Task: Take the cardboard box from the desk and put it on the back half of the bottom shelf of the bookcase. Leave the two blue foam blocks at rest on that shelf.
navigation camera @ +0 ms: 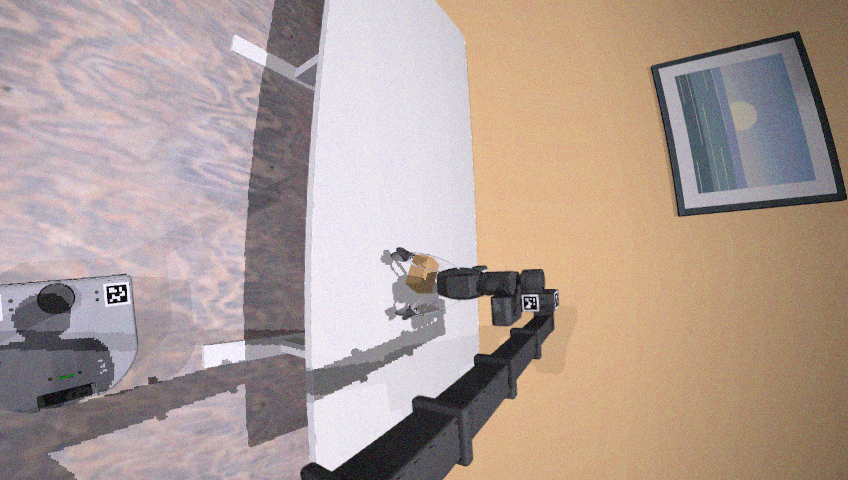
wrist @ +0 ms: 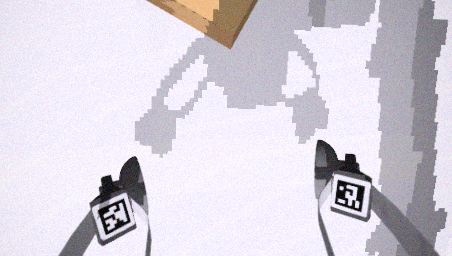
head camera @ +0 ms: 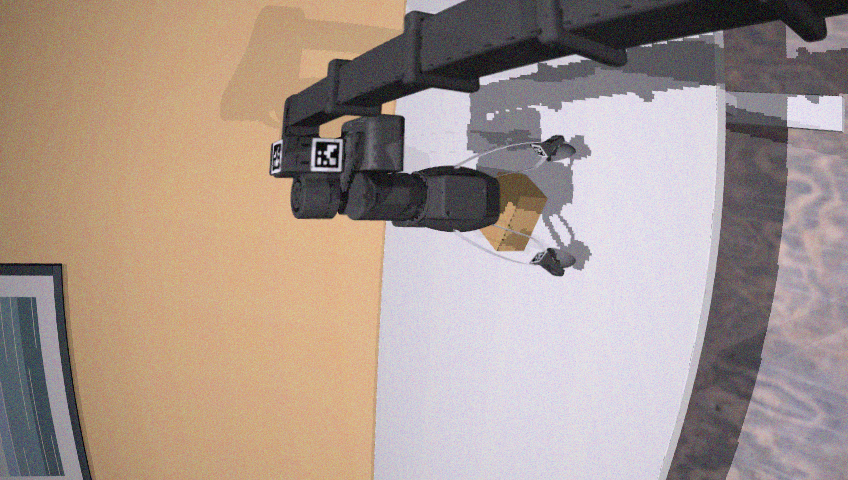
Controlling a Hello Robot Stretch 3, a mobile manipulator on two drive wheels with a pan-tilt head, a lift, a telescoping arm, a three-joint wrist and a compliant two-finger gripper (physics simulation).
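Pixels of known places: gripper, between the fingertips: (navigation camera: pixel 395 283) (wrist: pixel 228 167) (head camera: pixel 571 205); robot's base, origin of its link: (navigation camera: pixel 57 297).
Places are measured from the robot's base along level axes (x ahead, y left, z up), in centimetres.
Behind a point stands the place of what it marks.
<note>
The cardboard box (head camera: pixel 518 223) {x 0.2, y -70.6, z 75.4 cm} (navigation camera: pixel 422 273) {x -0.9, y -69.8, z 76.8 cm} (wrist: pixel 220 20) {x -2.5, y -69.2, z 77.1 cm} sits on the white desk (head camera: pixel 505 356) {x 20.0, y -76.5, z 72.1 cm} (navigation camera: pixel 386 148) {x 32.8, y -64.8, z 72.1 cm} (wrist: pixel 60 100) {x 12.3, y -65.3, z 72.1 cm}, turned at an angle. The palm hides part of it in the head camera view, and the top edge of the wrist view cuts it off. My gripper (head camera: pixel 558 204) {x -2.1, y -58.8, z 76.4 cm} (navigation camera: pixel 405 283) {x -2.1, y -58.8, z 76.4 cm} (wrist: pixel 228 167) {x -2.1, y -58.8, z 76.4 cm} is open and points down over the desk. Its fingers are wide apart, and their tips appear past the box on the side of the desk's front edge. No contact with the box shows. The bookcase and the blue foam blocks do not show in these views.
The extended arm (head camera: pixel 487 44) {x -8.7, y -28.4, z 111.7 cm} (navigation camera: pixel 458 404) {x -7.5, y -23.3, z 111.6 cm} reaches across the desk to the orange wall (head camera: pixel 238 237) {x 3.5, y -120.8, z 101.7 cm} (navigation camera: pixel 565 178) {x 26.9, y -124.1, z 107.1 cm} behind it. A framed picture (head camera: pixel 29 380) {x 33.1, y -122.7, z 153.2 cm} (navigation camera: pixel 743 118) {x 37.3, y -123.3, z 165.9 cm} hangs there. The base (navigation camera: pixel 119 339) {x -12.3, y -12.5, z 16.0 cm} stands on the floor (navigation camera: pixel 148 178) {x 36.0, y -25.2, z 0.0 cm}, in front of the desk's long front edge.
</note>
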